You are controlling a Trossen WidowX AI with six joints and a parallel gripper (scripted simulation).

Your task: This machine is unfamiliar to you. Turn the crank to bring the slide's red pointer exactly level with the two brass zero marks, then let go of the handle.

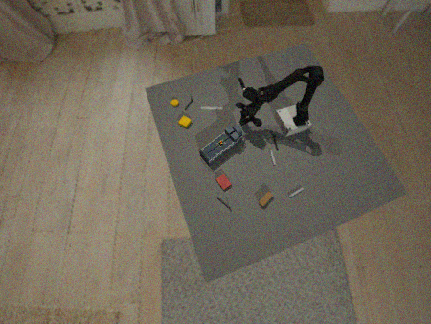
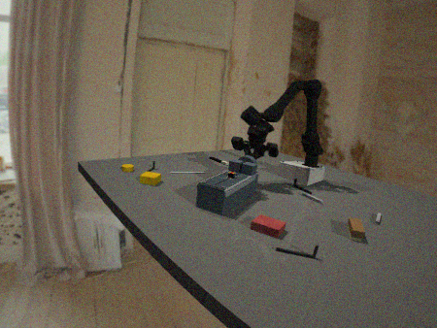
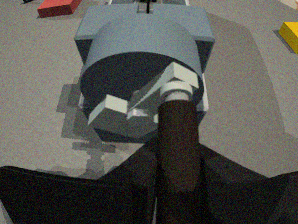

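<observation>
Now: gripper tip 2 cm past the dark handle, 1 cm to the left of it and 3 cm below it. Round my gripper tip: red pointer (14 cm ahead, 9 cm to the left, 1 cm below); yellow block (32 cm ahead, 14 cm to the right, 7 cm below); red block (18 cm ahead, 30 cm to the left, 8 cm below).
</observation>
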